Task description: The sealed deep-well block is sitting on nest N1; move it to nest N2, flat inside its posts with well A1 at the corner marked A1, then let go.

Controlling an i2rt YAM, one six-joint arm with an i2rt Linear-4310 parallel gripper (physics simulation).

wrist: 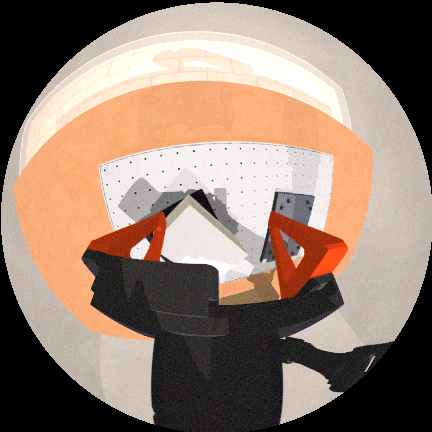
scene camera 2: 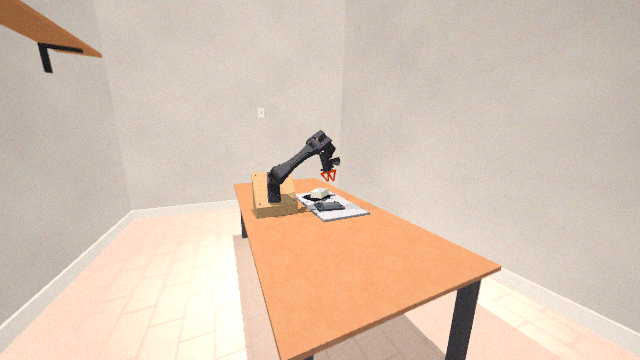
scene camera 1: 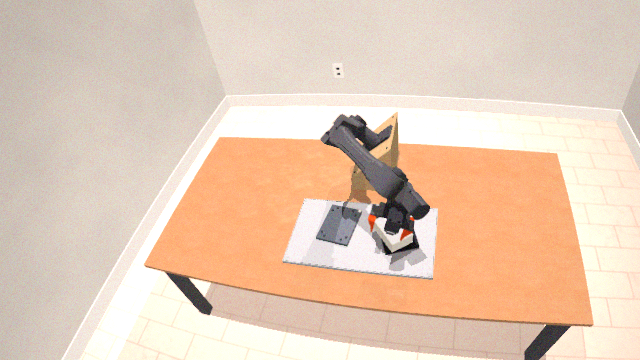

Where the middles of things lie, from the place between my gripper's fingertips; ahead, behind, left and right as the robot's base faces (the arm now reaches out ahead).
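Scene:
White perforated plate (scene camera 1: 365,251): 100 mm to the right of my hand, 70 mm behind, 120 mm below. Dark grey nest plate (scene camera 1: 338,227): 200 mm to the right of my hand, 90 mm behind, 100 mm below. White block (wrist: 192,235): my gripper 80 mm above it, 80 mm past it.

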